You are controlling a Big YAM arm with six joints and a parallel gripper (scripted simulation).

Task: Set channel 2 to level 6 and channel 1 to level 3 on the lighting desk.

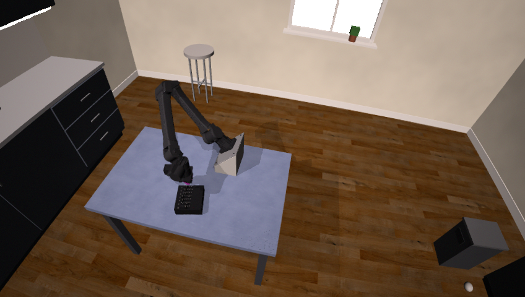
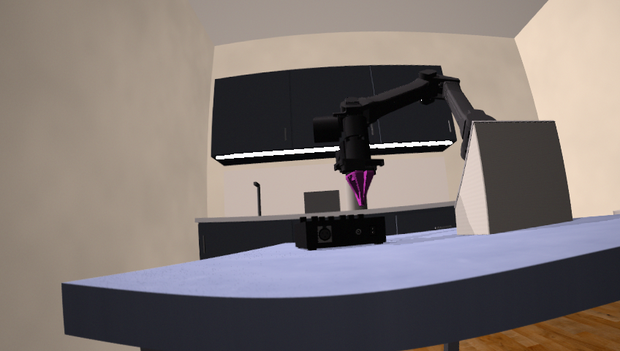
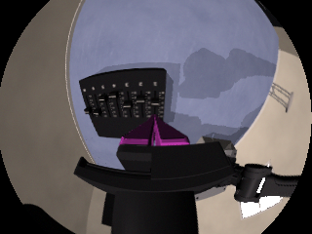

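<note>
The fader lies 10 mm to the right of my hand and 30 mm below it.
</note>
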